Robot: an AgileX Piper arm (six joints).
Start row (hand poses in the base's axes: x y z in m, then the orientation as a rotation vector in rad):
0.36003 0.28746 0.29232 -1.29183 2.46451 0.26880
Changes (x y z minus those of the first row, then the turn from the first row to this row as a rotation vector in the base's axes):
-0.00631 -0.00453 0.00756 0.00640 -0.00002 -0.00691
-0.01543 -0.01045 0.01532 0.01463 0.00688 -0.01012
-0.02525 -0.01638 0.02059 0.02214 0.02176 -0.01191
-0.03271 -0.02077 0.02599 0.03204 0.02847 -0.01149
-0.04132 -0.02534 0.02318 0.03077 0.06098 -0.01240
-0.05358 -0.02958 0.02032 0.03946 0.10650 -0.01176
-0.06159 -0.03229 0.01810 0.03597 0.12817 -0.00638
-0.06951 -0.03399 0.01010 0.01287 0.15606 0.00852
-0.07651 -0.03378 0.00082 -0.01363 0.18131 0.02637
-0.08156 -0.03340 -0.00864 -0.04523 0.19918 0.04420
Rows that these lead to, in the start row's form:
0.35372 0.28293 0.29988 -1.28048 2.46566 0.27471
0.34460 0.27701 0.30764 -1.27423 2.46955 0.28866
0.33478 0.27108 0.31291 -1.27134 2.47947 0.30784
0.32732 0.26669 0.31831 -1.26888 2.48019 0.32461
0.31871 0.26212 0.31550 -1.27337 2.50799 0.34652
0.30645 0.25788 0.31264 -1.27734 2.54058 0.39081
0.29844 0.25517 0.31042 -1.28892 2.55669 0.40427
0.29052 0.25347 0.30242 -1.32234 2.58167 0.40118
0.28352 0.25368 0.29314 -1.36101 2.60407 0.39250
0.27847 0.25406 0.28368 -1.40106 2.62246 0.37147

